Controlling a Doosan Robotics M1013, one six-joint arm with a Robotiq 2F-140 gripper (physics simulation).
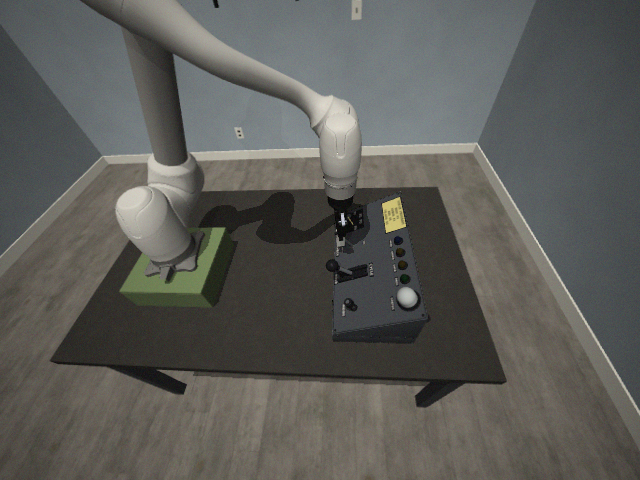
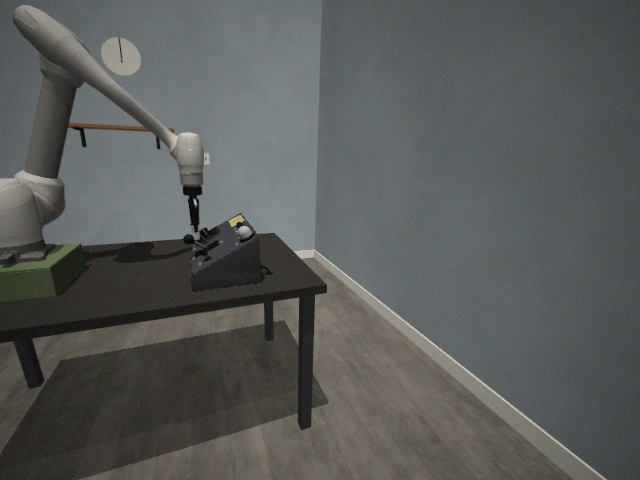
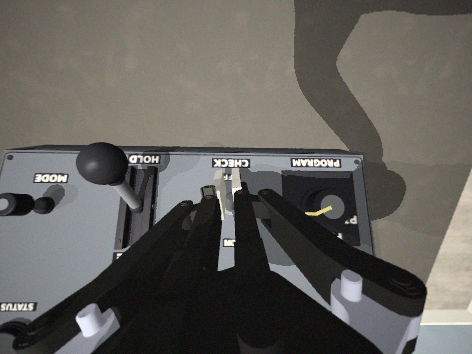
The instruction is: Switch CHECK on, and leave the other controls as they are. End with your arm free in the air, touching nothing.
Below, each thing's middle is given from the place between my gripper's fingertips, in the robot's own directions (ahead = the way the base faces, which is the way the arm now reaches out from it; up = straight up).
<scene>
The ball-topped lever (image 3: 101,163) lies 120 mm to the right of my hand, 20 mm behind it and 20 mm above it. From my hand the other things lie so: dark control panel (image 1: 389,305): 110 mm ahead, 80 mm to the right, 10 mm below.
</scene>
